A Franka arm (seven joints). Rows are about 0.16 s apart.
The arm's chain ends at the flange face. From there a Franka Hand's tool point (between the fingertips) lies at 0.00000 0.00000 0.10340 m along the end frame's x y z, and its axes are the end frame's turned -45 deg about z.
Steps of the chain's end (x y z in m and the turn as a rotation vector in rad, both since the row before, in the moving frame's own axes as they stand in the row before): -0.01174, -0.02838, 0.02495, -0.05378, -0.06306, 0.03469; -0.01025, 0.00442, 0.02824, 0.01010, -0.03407, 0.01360; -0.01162, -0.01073, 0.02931, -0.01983, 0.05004, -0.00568; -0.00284, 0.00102, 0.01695, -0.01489, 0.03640, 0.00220; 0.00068, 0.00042, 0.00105, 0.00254, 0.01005, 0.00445; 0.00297, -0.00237, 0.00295, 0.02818, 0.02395, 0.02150; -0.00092, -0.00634, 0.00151, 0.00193, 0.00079, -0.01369
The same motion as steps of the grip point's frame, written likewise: 0.00325, -0.02919, 0.02460, 0.00656, -0.08262, 0.03469; -0.01210, -0.00736, 0.02817, 0.03123, -0.01695, 0.01360; 0.00159, -0.01070, 0.02916, -0.04941, 0.02136, -0.00568; -0.00116, 0.00246, 0.01687, -0.03627, 0.01521, 0.00220; 0.00110, 0.00133, 0.00104, -0.00531, 0.00890, 0.00445; 0.00759, 0.00016, 0.00288, 0.00299, 0.03686, 0.02150; 0.00403, -0.00522, 0.00151, 0.00081, 0.00192, -0.01369
